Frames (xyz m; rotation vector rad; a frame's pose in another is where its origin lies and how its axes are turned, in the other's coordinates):
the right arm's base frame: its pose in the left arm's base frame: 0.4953 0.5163 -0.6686 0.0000 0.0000 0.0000
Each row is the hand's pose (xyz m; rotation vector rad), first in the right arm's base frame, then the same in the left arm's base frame.
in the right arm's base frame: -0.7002 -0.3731 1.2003 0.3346 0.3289 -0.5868
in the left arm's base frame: -0.2049 0.1432 0.5317 0.3346 0.3289 -0.5868
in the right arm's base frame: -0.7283 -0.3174 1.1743 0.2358 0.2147 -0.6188
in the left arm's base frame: -0.2330 0.1989 0.5057 0.2358 0.2147 -0.6188
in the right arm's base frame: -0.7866 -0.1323 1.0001 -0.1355 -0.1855 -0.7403
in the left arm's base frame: -0.2913 0.3840 0.3315 -0.1355 -0.1855 -0.7403
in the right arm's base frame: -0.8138 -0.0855 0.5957 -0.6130 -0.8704 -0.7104
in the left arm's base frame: -0.3185 0.4308 -0.0729 -0.6130 -0.8704 -0.7104
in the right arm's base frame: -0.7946 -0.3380 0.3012 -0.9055 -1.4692 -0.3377
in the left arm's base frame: -0.2993 0.1783 -0.3674 -0.9055 -1.4692 -0.3377
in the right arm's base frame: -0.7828 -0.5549 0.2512 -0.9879 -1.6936 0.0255
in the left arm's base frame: -0.2875 -0.0386 -0.4174 -0.9879 -1.6936 0.0255
